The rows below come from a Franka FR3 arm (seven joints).
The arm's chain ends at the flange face. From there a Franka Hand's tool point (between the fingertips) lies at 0.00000 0.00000 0.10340 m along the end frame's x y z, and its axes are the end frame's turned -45 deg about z.
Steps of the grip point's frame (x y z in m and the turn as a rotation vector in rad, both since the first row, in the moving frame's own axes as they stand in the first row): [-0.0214 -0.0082 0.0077 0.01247 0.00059 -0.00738]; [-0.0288 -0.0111 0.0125 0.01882 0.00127 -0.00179]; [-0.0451 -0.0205 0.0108 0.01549 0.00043 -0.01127]
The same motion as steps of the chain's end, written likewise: [-0.0201 0.0103 0.0077 0.00923 -0.00840 -0.00738]; [-0.0269 0.0140 0.0125 0.01421 -0.01241 -0.00179]; [-0.0453 0.0186 0.0108 0.01126 -0.01065 -0.01127]
